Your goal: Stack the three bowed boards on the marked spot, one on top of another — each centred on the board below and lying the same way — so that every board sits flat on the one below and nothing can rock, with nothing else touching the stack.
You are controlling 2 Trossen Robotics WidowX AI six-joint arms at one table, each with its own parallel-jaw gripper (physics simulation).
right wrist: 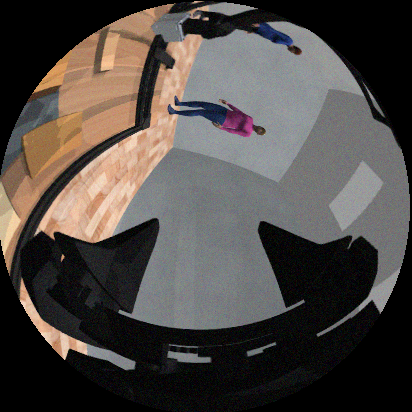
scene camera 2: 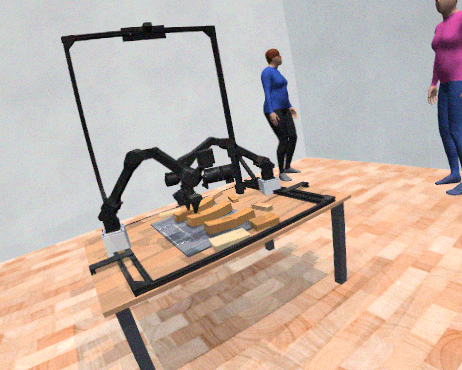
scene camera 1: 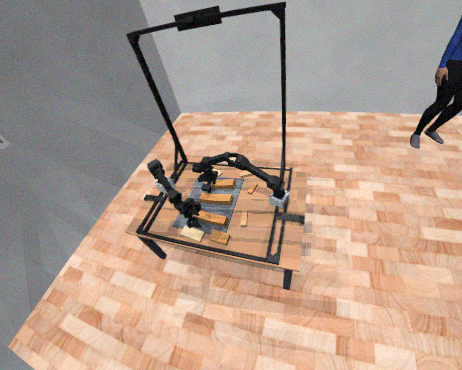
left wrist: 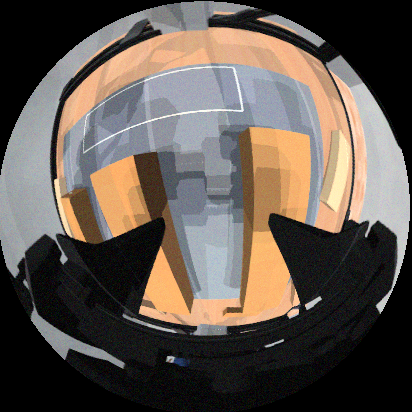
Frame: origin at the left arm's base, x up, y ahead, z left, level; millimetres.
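Where they show: left gripper, fingertip midpoint: [scene camera 2: 192, 212] [scene camera 1: 212, 188] [left wrist: 217, 220]; right gripper, fingertip midpoint: [right wrist: 210, 225] [scene camera 2: 257, 165] [scene camera 1: 200, 221]; left arm's base, origin of the base link: [scene camera 2: 268, 178] [scene camera 1: 279, 194]; right arm's base, origin of the base link: [scene camera 2: 113, 229].
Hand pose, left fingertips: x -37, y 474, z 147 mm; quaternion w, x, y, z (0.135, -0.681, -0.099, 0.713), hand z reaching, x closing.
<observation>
Things, the pixels of their centre, and the offset from my left fingertips. "spot": a spot on its surface instead. Level surfaces: height alone.
- blue-grey mat, its level: dx -38 mm
- far board, body centre: [left wrist: 273, 249] [scene camera 2: 194, 208] [scene camera 1: 220, 183] dx -9, dy -19, dz -73 mm
- middle board, body centre: [left wrist: 151, 262] [scene camera 2: 210, 212] [scene camera 1: 216, 198] dx -8, dy -84, dz +55 mm
- white marked outline, surface spot: [left wrist: 240, 95] spot: dx -37, dy +131, dz +10 mm
- orange block, body centre: [right wrist: 52, 139] [scene camera 2: 264, 221] [scene camera 1: 219, 237] dx -26, dy -286, dz +280 mm
Three bowed orange boards lie apart, roughly side by side, on the blue-grey mat [scene camera 2: 184, 241] [left wrist: 195, 130]: the far board [scene camera 1: 225, 184] [left wrist: 280, 170], the middle board [scene camera 1: 217, 199] [scene camera 2: 210, 215] [left wrist: 115, 180] and the near board [scene camera 1: 213, 218] [scene camera 2: 230, 221]. The white marked outline [left wrist: 240, 95] is bare in the left wrist view. My left gripper [scene camera 1: 206, 188] [scene camera 2: 190, 206] [left wrist: 217, 220] points down, open and empty, above the gap between the far and middle boards. My right gripper [scene camera 1: 191, 221] [right wrist: 210, 225] is open and empty, pointing sideways near the near board's left end in scene camera 1.
An orange block [scene camera 1: 220, 237] [scene camera 2: 264, 222] [right wrist: 52, 142] and a pale block [scene camera 1: 192, 232] [scene camera 2: 229, 239] lie beside the near board. Another pale block [left wrist: 335, 170] lies past the far board. Small wooden pieces lie right of the mat. The black frame [scene camera 2: 230, 247] borders the table.
</observation>
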